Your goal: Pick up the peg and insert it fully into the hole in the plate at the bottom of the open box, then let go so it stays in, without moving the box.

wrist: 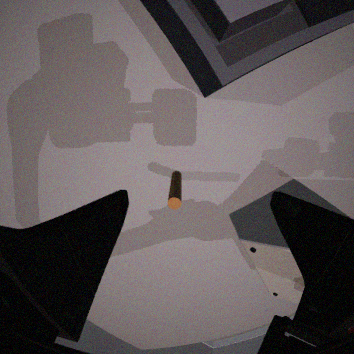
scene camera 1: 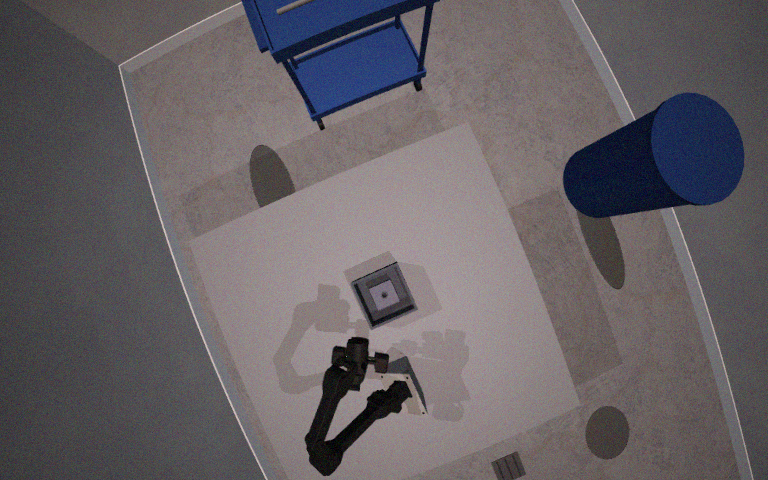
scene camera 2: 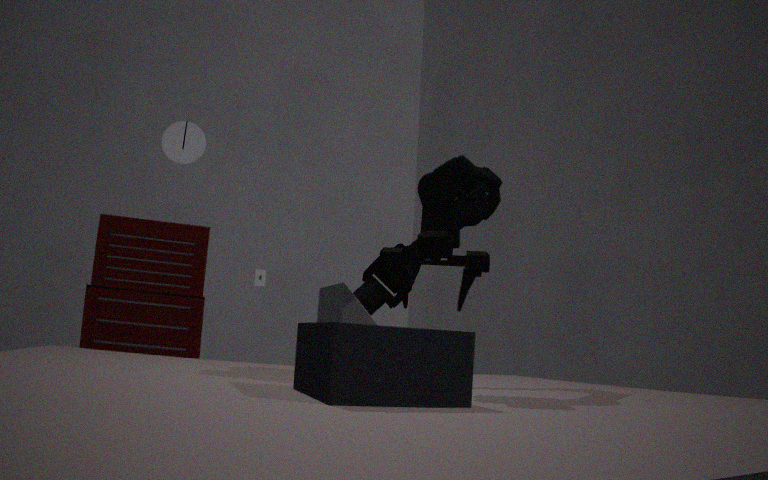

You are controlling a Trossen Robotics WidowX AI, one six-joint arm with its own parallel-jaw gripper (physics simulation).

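Places are measured from the arm's base along level axes (x ahead, y left, z up), in metres.
Pixels of known places: gripper, fingertip midpoint: (wrist: 201,198) (scene camera 2: 432,309); arm's base, origin of the base link: (scene camera 1: 403,388) (scene camera 2: 355,309).
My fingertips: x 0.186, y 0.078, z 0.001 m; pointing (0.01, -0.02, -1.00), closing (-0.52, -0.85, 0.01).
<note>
For each thing: its middle in the pictures, then the offset to it from my fingertips.
- peg, body centre: (wrist: 175,186) 0.023 m back, 0.036 m left, 0.099 m down
- dark open box, body centre: (scene camera 2: 378,363) (scene camera 1: 384,294) 0.146 m ahead, 0.144 m right, 0.090 m down
- pale plate, body centre: (scene camera 1: 384,294) 0.146 m ahead, 0.144 m right, 0.104 m down
The peg (wrist: 175,190) is a thin dark brown rod with an orange top end. In the wrist view it stands upright on the table, apart from the box; it does not show in either scene view. My gripper (scene camera 1: 359,360) (scene camera 2: 432,307) (wrist: 201,198) is open and empty, above the table beside the box. In the wrist view the peg shows between the fingertips, nearer the left one, with its top below them. The dark open box (scene camera 1: 393,316) (scene camera 2: 396,365) (wrist: 225,75) holds a pale plate (scene camera 1: 376,289) (wrist: 250,9). Its hole (scene camera 1: 384,294) shows in scene camera 1.
A grey angled block (scene camera 1: 416,384) (scene camera 2: 338,302) (wrist: 260,222) with a pale sloped face bears the arm's base, right of the fingers in the wrist view. A blue cart (scene camera 1: 368,104) and a blue cylinder (scene camera 1: 697,148) are off the table. A red cabinet (scene camera 2: 148,271) stands in the background.
</note>
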